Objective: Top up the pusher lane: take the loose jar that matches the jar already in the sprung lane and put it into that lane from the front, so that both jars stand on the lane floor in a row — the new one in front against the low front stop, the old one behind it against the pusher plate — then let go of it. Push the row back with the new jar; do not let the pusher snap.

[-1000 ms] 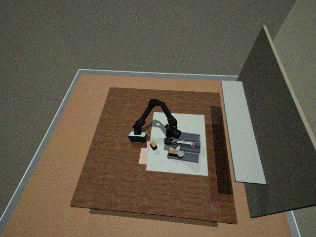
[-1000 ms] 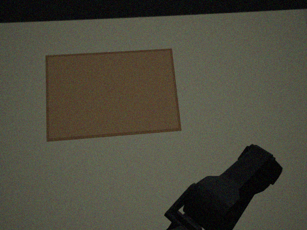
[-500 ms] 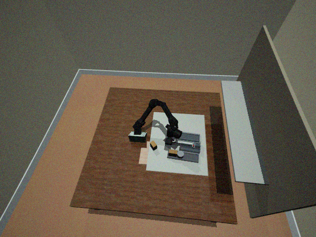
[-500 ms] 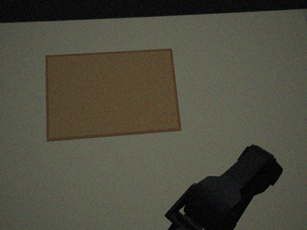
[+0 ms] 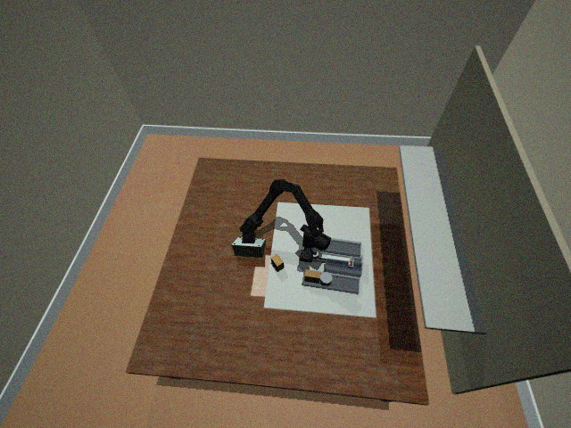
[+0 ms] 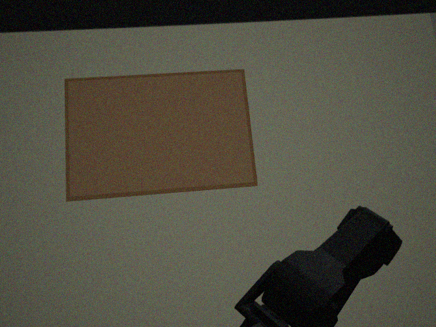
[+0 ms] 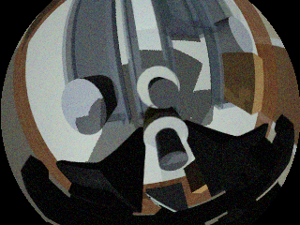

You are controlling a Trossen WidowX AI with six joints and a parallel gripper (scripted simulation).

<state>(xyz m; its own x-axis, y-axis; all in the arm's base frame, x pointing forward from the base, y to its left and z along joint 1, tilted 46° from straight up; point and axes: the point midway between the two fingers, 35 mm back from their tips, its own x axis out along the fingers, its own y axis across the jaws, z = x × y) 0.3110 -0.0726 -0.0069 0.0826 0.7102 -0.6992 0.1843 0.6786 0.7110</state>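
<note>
Right now the orange box is 2 cm ahead of my gripper tip, 13 cm to the right of it and 1 cm below it.
</note>
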